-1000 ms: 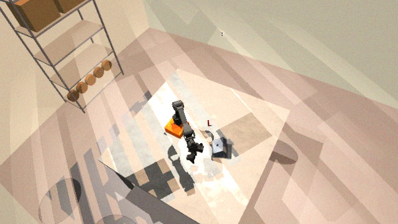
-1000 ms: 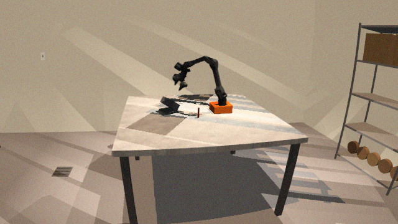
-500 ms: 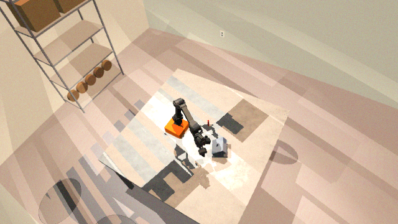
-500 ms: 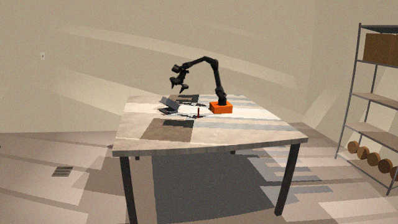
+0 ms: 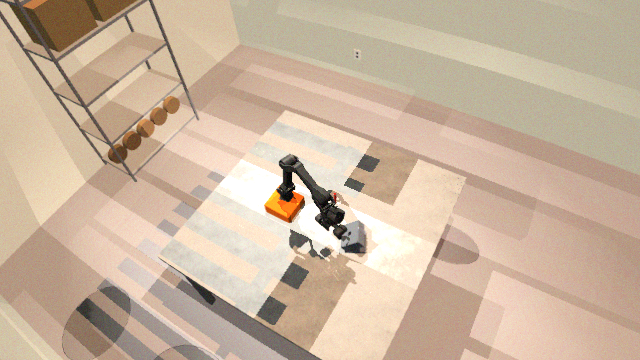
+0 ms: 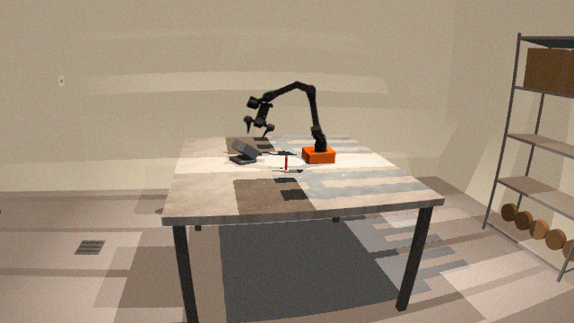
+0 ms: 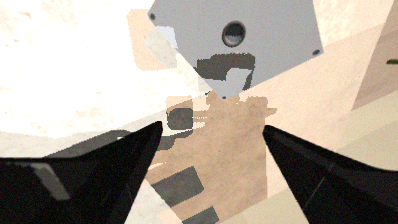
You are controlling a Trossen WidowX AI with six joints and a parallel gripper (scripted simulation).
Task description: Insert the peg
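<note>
Now: the red peg 27 cm to the left of my gripper tip, 10 cm behind it and 7 cm below it. The rest, counted from my gripper tip: grey sloped panel: 8 cm ahead, 6 cm to the left, 6 cm below.
</note>
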